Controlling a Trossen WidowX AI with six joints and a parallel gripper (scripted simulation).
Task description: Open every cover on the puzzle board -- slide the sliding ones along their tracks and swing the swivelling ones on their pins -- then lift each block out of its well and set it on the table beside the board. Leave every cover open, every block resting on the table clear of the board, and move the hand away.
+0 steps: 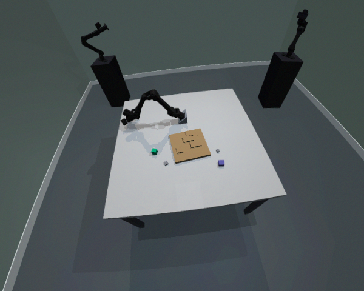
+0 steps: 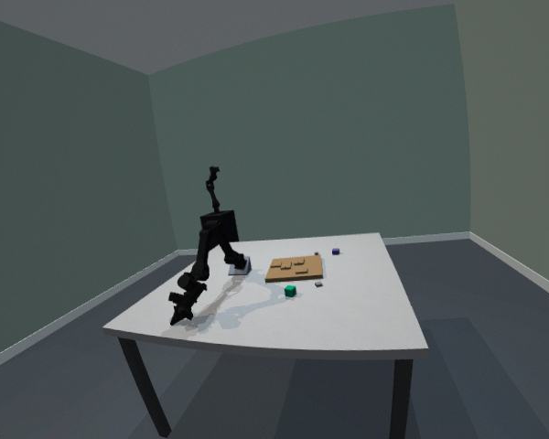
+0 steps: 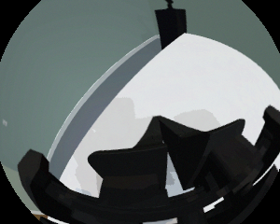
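Right now the green block is 41 cm ahead of my gripper tip, 35 cm to the left of it and 1 cm above it. From my gripper tip the other things lie so: tan puzzle board (32 cm ahead, 61 cm to the left, 2 cm above); then purple block (53 cm ahead, 89 cm to the left, 1 cm above).
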